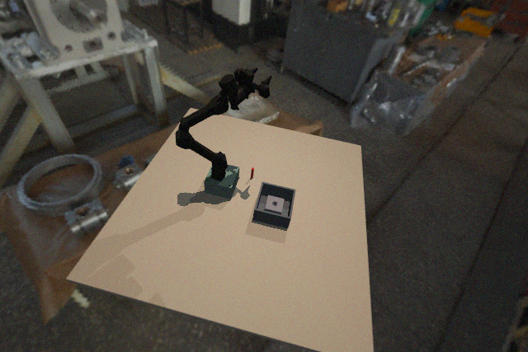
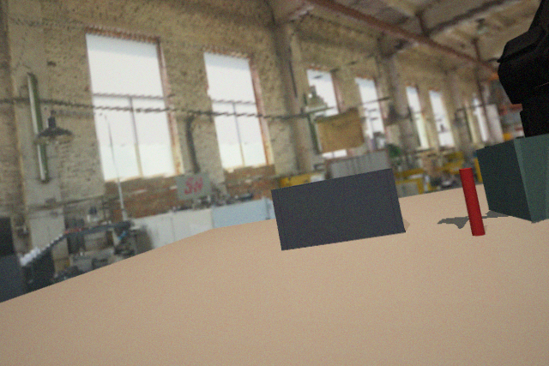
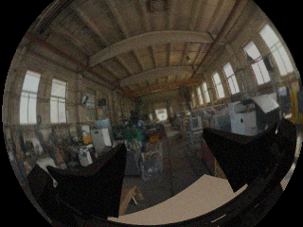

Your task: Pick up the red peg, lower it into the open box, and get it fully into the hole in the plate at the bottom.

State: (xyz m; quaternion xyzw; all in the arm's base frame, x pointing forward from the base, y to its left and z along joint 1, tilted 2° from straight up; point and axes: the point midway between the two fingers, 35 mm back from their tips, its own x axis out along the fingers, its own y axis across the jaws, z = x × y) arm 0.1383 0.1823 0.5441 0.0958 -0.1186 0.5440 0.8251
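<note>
My gripper tip is 1 cm short of the red peg, 6 cm to the left of it and 62 cm above it. The rest, counted from my gripper tip: dark box 20 cm ahead, 23 cm to the right, 64 cm below; grey plate 20 cm ahead, 23 cm to the right, 62 cm below.
</note>
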